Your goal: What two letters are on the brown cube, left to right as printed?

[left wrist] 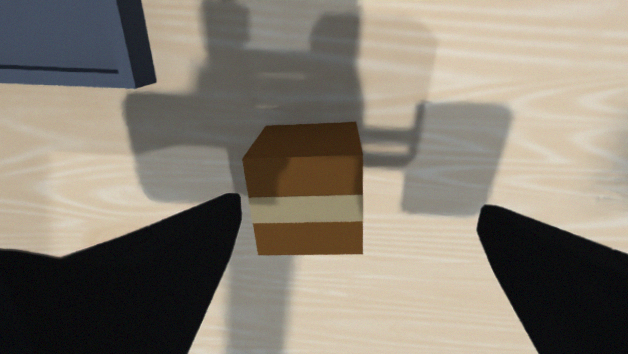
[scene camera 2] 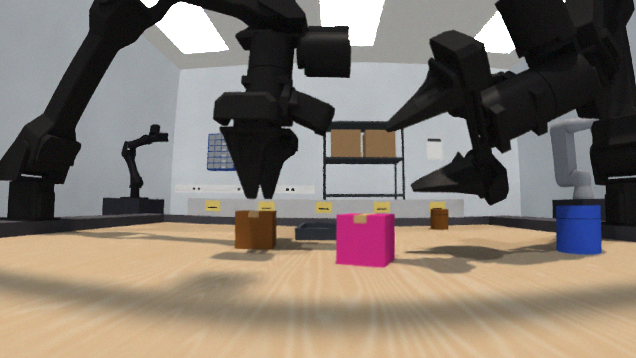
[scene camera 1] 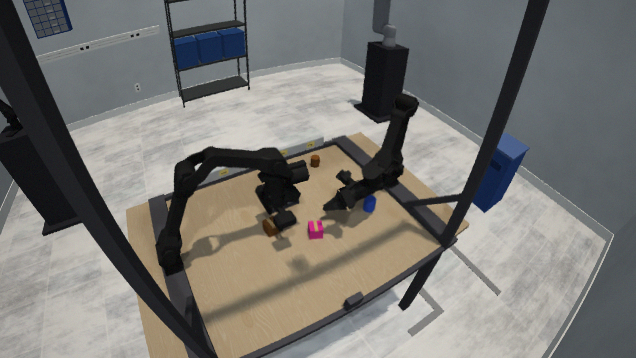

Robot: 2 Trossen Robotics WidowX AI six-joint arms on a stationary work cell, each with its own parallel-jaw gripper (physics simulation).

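Where they show: left gripper, fingertip midpoint: [left wrist: 357,211] [scene camera 2: 260,198] [scene camera 1: 275,222]; right gripper, fingertip midpoint: [scene camera 2: 400,161] [scene camera 1: 323,208]; left arm's base at its link origin: [scene camera 2: 30,220] [scene camera 1: 173,266]; right arm's base at its link origin: [scene camera 2: 633,225] [scene camera 1: 389,181].
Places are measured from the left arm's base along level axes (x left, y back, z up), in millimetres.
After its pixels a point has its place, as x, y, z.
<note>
A brown cube [scene camera 1: 270,227] @[-19, -366, 26] [scene camera 2: 255,232] @[-22, -380, 1] [left wrist: 307,175] @[0, -391, 26] sits on the table with a pale tan stripe across its top. No letters show on the faces in view. My left gripper [scene camera 2: 259,196] @[-18, -385, 41] [left wrist: 357,211] @[-18, -385, 41] is open and empty, pointing down above the cube; in the left wrist view the cube lies between the fingertips in the picture, nearer the fingertip at the left. My right gripper [scene camera 2: 401,157] @[-72, -540, 80] is open and empty, at the right of the brown cube in scene camera 2, above the table and beyond the magenta cube.
A magenta cube [scene camera 1: 315,230] @[-104, -491, 25] [scene camera 2: 365,241] @[-109, -499, 3] stands near the brown one. A blue cylinder [scene camera 1: 369,204] @[-99, -728, 24] [scene camera 2: 579,230] @[-101, -729, 6] stands at the right. A small brown cylinder [scene camera 1: 315,161] @[231, -698, 15] [scene camera 2: 439,219] @[229, -700, 2] stands at the back. A dark tray [scene camera 2: 315,231] @[75, -448, -6] [left wrist: 60,40] @[112, -436, -13] lies behind the brown cube.
</note>
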